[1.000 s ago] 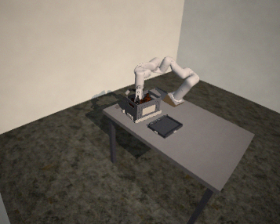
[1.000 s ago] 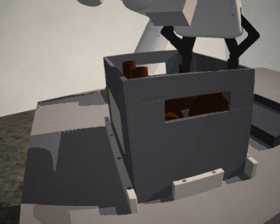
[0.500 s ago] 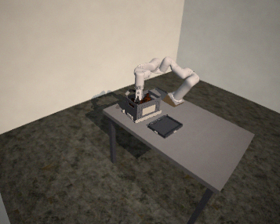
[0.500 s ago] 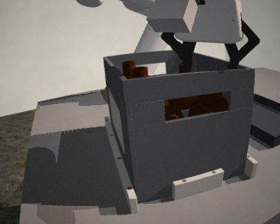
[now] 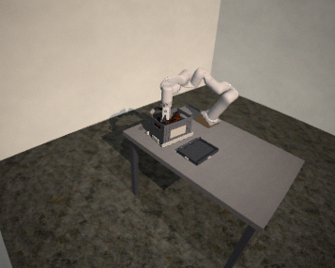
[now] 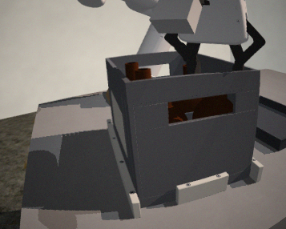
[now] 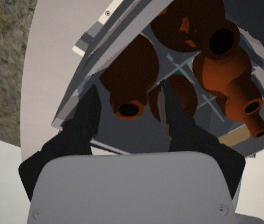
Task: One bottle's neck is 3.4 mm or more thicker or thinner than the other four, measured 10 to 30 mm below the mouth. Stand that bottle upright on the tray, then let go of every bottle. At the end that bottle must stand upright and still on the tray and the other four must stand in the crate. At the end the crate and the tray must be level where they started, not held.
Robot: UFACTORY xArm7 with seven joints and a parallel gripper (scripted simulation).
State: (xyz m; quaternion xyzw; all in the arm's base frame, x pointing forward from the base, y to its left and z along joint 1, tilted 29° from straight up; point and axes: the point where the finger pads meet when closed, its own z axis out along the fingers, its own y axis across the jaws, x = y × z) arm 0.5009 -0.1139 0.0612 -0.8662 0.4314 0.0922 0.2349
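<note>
My hand is 19 cm past the glass bottle, 7 cm above it and 6 cm to the left of it. The rest, counted from my hand: dark flat tray: 26 cm to the left, 15 cm below, 10 cm behind; then dark grey crate: 9 cm behind, 7 cm below, 3 cm to the right.
</note>
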